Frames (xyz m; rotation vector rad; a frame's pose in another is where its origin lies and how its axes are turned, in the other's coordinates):
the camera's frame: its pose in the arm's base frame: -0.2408 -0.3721 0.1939 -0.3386 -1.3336 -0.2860
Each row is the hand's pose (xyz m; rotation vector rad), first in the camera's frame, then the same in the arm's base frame.
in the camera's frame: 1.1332 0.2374 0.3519 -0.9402 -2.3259 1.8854
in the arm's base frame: -0.2212 -0.0251 1.3530 1.7408 1.0865 -0.9769
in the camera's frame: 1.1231 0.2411 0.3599 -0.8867 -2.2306 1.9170
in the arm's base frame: -0.2290 -0.0184 1.3444 1.7952 1.1231 -1.0397
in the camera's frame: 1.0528 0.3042 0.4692 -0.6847 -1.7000 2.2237
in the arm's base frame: -0.3171 0.0838 1.2927 2.0905 1.0527 -1.4385
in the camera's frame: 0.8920 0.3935 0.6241 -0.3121 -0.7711 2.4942
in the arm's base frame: -0.4551 0.2290 1.1597 -2.1223 -0.6243 1.8700
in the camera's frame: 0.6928 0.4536 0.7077 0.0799 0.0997 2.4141
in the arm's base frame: -0.5488 0.3194 0.9772 -1.5008 -0.1163 1.7007
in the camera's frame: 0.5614 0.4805 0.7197 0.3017 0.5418 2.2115
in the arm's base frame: -0.5770 0.3501 0.8491 -1.1288 0.0790 1.5347
